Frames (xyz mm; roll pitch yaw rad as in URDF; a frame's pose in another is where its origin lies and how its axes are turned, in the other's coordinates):
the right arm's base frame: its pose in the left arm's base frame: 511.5 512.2 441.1 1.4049 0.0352 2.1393
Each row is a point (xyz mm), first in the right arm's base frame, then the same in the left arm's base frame.
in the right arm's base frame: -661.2 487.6 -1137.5
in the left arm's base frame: -151.6 -683.3 757.3
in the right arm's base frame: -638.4 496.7 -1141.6
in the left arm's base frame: -168.7 -666.8 764.7
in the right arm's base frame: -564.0 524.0 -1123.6
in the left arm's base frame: -198.1 -596.2 792.0
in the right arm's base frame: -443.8 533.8 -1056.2
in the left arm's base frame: -208.5 -459.4 808.6
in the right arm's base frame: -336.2 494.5 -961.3
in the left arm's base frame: -181.6 -315.6 781.7
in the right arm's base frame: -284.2 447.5 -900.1
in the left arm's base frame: -151.5 -236.2 743.6
